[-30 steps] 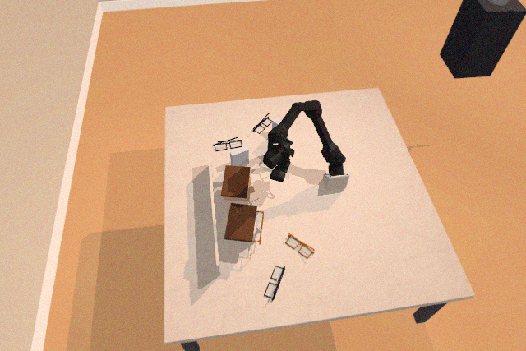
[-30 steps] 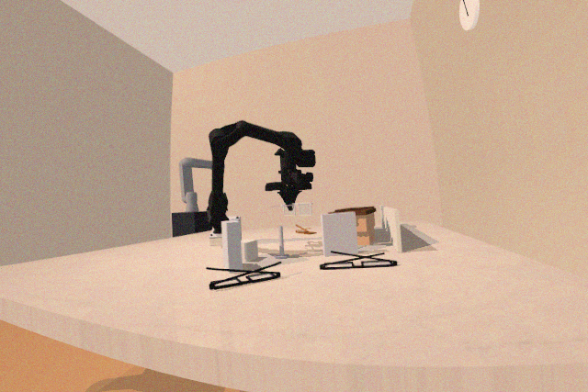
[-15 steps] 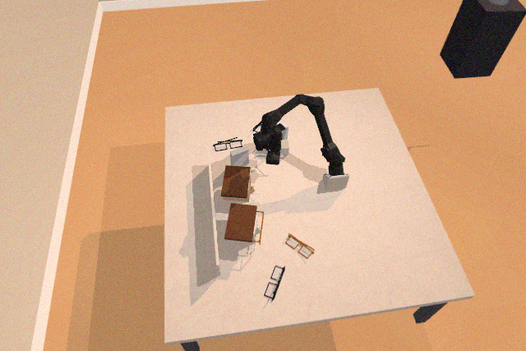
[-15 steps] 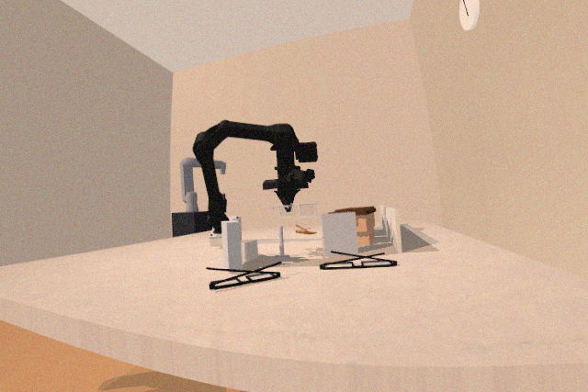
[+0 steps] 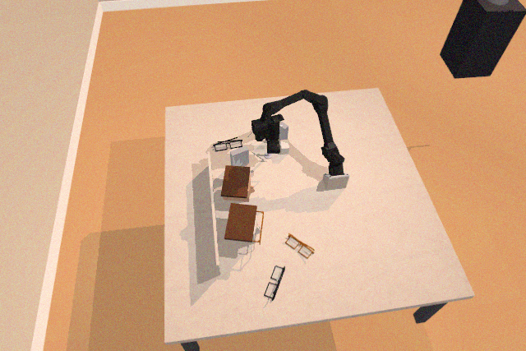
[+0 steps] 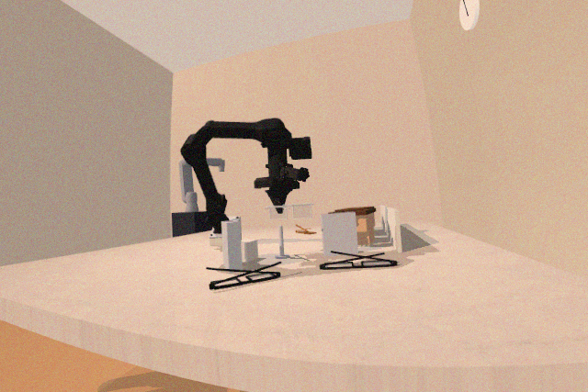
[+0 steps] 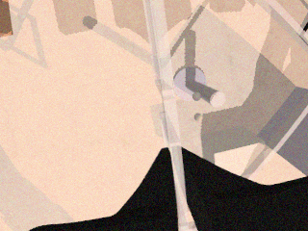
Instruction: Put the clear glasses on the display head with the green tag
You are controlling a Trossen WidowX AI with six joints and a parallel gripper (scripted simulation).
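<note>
Right now the thin post is 10 mm ahead of my gripper tip, 40 mm to the right of it and 90 mm below it. Also, from my gripper tip: long white panel 310 mm ahead, 280 mm to the left, 60 mm below.
</note>
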